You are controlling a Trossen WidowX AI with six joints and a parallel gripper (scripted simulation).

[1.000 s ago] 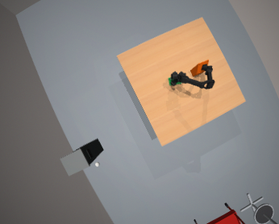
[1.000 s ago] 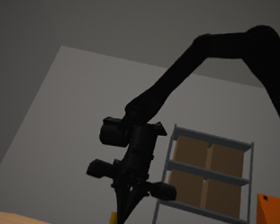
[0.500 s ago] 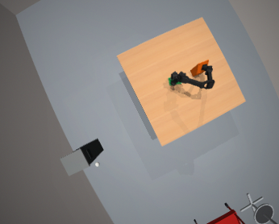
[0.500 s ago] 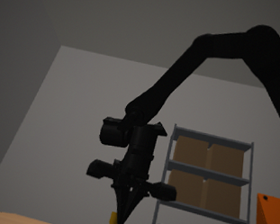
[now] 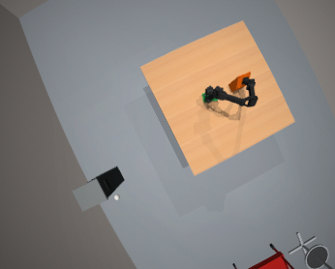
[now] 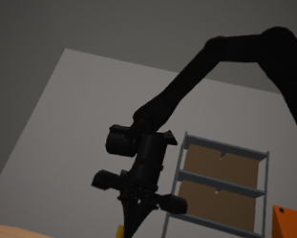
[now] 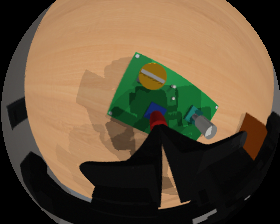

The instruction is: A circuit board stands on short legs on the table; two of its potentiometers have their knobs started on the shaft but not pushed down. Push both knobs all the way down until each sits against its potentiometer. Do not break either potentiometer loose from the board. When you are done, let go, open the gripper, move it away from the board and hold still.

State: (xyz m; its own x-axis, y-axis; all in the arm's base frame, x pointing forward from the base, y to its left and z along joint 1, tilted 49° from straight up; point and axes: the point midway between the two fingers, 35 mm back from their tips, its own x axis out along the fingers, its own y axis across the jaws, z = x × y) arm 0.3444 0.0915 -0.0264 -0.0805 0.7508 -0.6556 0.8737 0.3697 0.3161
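Right now my gripper tip is 2 cm short of the yellow knob, 4 cm to the left of it and 1 cm below it. The rest, counted from my gripper tip: red knob 2 cm below.
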